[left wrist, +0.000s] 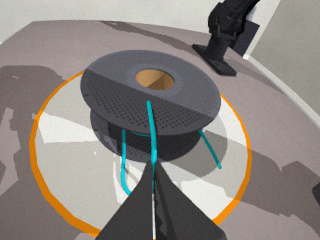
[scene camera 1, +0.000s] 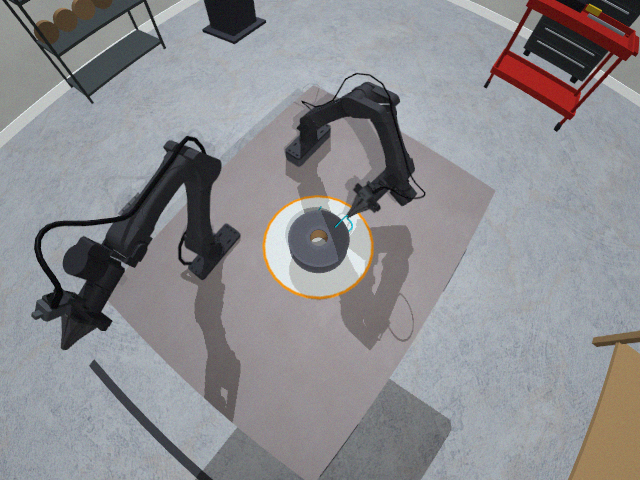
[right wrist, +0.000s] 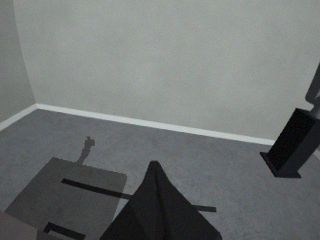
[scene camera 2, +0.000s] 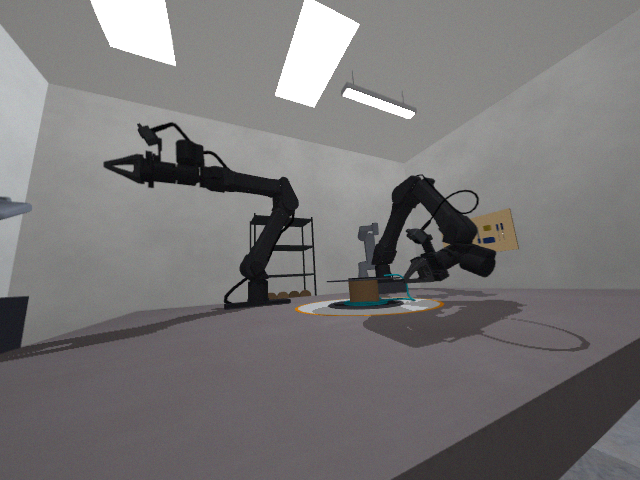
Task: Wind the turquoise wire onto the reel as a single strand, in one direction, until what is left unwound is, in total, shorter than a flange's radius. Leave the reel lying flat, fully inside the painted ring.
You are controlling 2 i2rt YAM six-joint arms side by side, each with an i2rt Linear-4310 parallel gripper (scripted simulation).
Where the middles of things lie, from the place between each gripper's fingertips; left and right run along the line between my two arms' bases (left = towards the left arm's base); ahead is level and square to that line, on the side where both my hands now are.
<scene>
Now: left hand [scene camera 2: 403, 280] 12 cm to the left of the reel [scene camera 1: 315, 224], 3 cm past it and 2 cm above it. Round my left hand: orange painted ring [left wrist: 61, 211] (12 cm to the right, 6 cm below, 4 cm behind).
Now: right hand [scene camera 1: 63, 349] 21 cm short of the reel, 60 cm to the right of it and 35 cm above it. From my right hand the other things lie so: orange painted ring: 20 cm ahead, 61 cm to the left, 39 cm below.
</scene>
